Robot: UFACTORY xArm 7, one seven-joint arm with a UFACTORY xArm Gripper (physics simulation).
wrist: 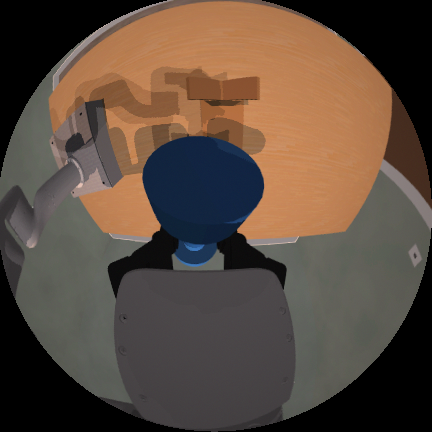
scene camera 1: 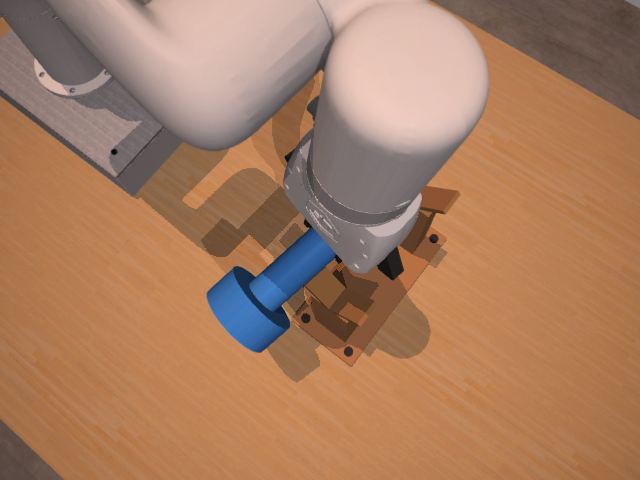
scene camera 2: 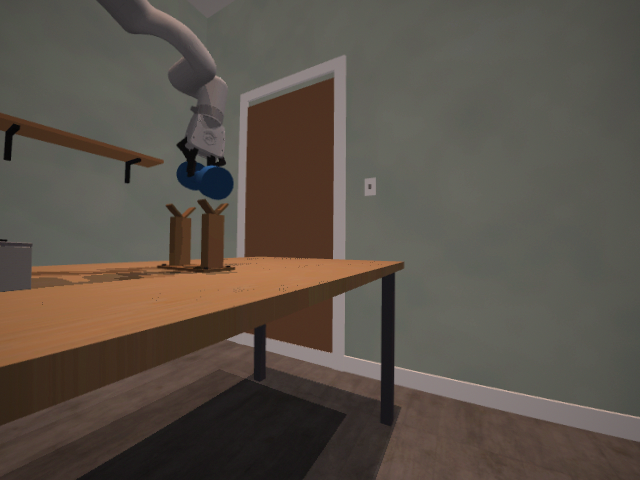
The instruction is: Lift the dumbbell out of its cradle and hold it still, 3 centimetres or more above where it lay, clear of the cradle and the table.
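Seen in the pictures: gripper, between the fingertips: (scene camera 1: 333, 234); arm's base, origin of its link: (wrist: 74, 171) (scene camera 1: 79, 61).
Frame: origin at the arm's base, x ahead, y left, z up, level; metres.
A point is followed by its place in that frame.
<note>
A blue dumbbell (scene camera 1: 248, 310) @(x 0.454, y -0.217, z 0.184 m) (scene camera 2: 216, 182) @(x 0.434, y -0.226, z 0.141 m) (wrist: 202, 185) @(x 0.508, y -0.066, z 0.212 m) hangs in the air, held by its handle. My gripper (scene camera 2: 202, 167) @(x 0.485, y -0.115, z 0.173 m) (wrist: 197, 209) @(x 0.485, y -0.115, z 0.173 m) is shut on the handle; in scene camera 1 its fingers are mostly hidden under the gripper body. The brown wooden cradle (scene camera 1: 385, 304) @(x 0.554, y -0.096, z -0.072 m) (scene camera 2: 212, 240) @(x 0.493, y -0.161, z 0.003 m) (wrist: 223, 89) @(x 0.534, y 0.004, z 0.077 m) has two posts with V-shaped tops on a base plate. In scene camera 2 the dumbbell is above both V tops, with a gap between, and roughly level. In scene camera 1 its near end lies to the left of the cradle.
The cradle stands on the wooden table (scene camera 1: 180, 403) @(x 0.377, y -0.340, z -0.080 m) (scene camera 2: 310, 279) @(x 0.448, y -0.466, z -0.079 m) (wrist: 310, 150) @(x 0.779, y -0.146, z -0.080 m). The arm's grey mounting block (scene camera 1: 124, 165) @(x 0.154, y -0.106, z -0.009 m) (scene camera 2: 14, 266) @(x 0.135, y -0.124, z -0.044 m) (wrist: 102, 145) @(x 0.173, y 0.010, z -0.040 m) is on the same table. A wall shelf (scene camera 2: 77, 140) is behind at the left. A brown door (scene camera 2: 289, 170) is in the wall behind.
</note>
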